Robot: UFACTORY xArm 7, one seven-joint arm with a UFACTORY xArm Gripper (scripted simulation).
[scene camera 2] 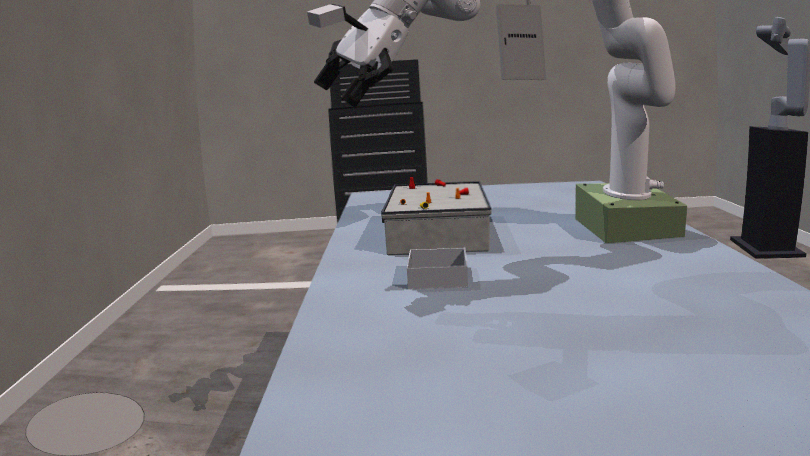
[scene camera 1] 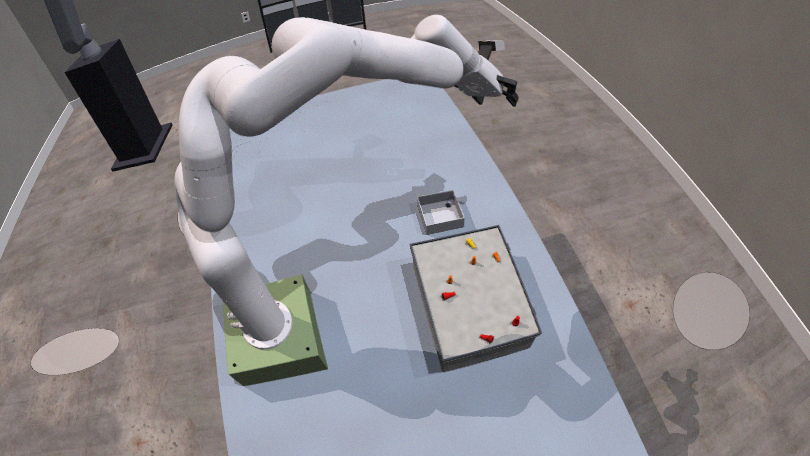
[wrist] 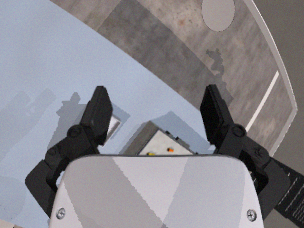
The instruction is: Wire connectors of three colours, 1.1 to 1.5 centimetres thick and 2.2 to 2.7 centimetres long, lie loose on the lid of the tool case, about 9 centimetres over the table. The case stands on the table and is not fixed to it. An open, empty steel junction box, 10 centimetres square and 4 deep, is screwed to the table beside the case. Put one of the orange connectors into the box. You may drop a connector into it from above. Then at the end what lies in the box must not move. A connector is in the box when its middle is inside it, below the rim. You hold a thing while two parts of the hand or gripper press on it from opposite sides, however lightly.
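Note:
You'd find the gripper (scene camera 2: 333, 94) here, and it's visible at (scene camera 1: 498, 100) and (wrist: 156, 96) too. There's also a tool case (scene camera 1: 488, 295), and the wrist view has that case as well (wrist: 151, 139).

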